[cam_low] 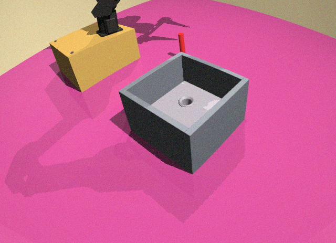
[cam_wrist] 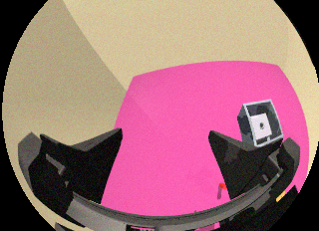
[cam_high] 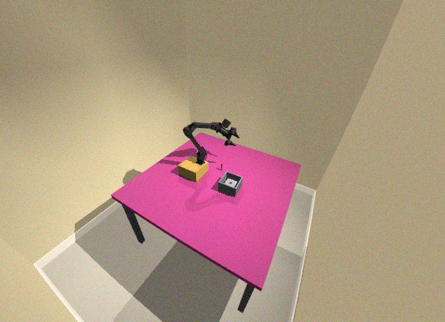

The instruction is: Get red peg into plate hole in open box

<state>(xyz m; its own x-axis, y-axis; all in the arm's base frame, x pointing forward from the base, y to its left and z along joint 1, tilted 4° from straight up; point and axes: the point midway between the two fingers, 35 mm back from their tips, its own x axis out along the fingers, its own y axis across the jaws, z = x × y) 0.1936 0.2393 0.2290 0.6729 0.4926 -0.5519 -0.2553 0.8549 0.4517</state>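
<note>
The red peg lies 70 mm behind my gripper tip, 120 mm to the right of it and 260 mm below it. The rest, counted from my gripper tip: grey box (140 mm ahead, 260 mm to the right, 270 mm below); plate (140 mm ahead, 260 mm to the right, 250 mm below).
</note>
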